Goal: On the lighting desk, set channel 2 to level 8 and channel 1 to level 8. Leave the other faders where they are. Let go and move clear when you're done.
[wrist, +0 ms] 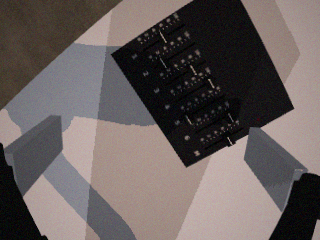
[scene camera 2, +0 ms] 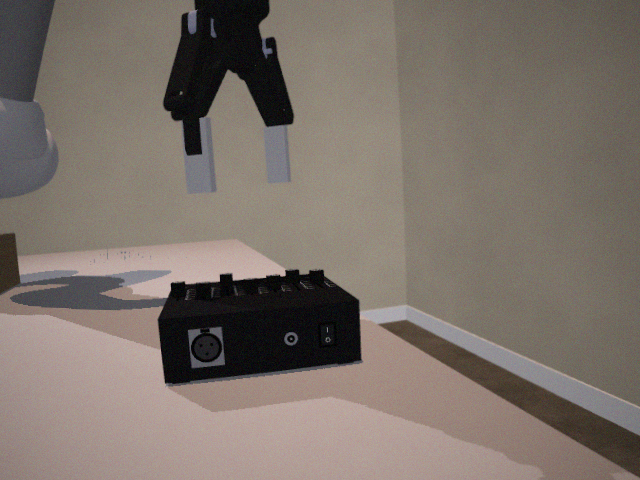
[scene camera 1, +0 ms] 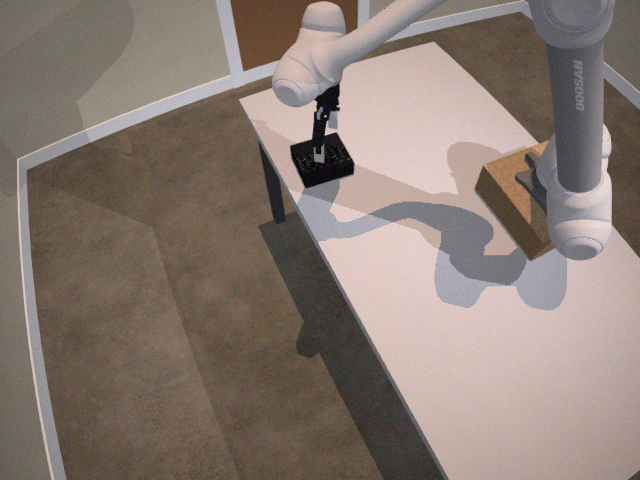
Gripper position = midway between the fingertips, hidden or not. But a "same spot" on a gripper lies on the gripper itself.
Labels:
gripper: wrist; scene camera 2 245, 186; scene camera 1
same spot on gripper: (wrist: 283, 176) = (scene camera 1: 330, 113)

